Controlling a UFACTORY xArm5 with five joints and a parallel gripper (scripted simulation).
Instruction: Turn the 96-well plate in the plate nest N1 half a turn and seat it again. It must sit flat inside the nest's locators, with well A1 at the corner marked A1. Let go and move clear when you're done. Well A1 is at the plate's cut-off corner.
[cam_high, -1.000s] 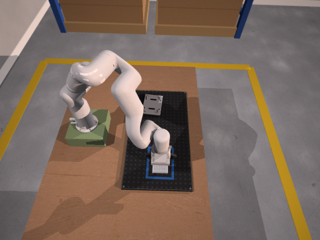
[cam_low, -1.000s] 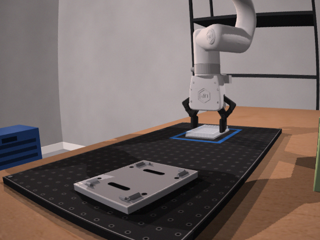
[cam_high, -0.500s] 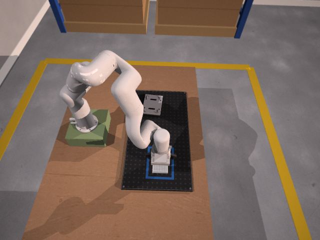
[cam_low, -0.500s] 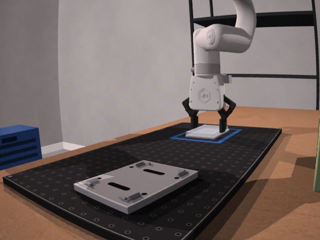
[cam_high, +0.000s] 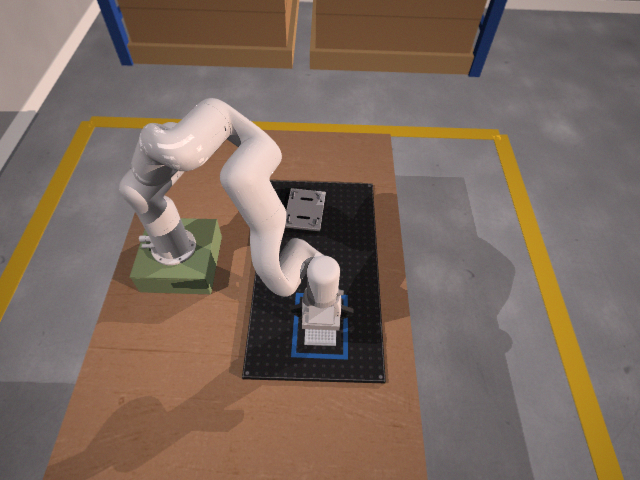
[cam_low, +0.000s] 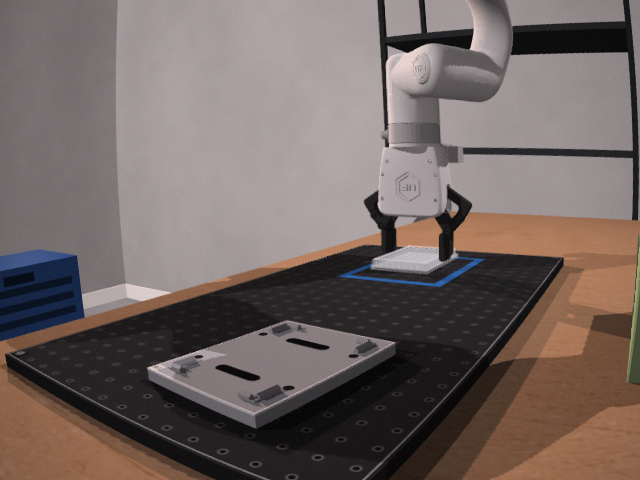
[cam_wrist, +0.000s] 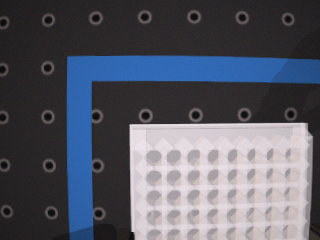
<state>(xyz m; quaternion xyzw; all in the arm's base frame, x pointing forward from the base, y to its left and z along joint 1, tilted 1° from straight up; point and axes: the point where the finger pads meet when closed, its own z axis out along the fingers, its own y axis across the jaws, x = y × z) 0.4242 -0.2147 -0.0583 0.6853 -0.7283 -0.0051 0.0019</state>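
The grey plate nest is 40 mm behind my hand, 410 mm to the left of it and 20 mm below it. Also, from my hand: 96-well plate 10 mm below; then A1 label 20 mm ahead, 480 mm to the left, 10 mm below.
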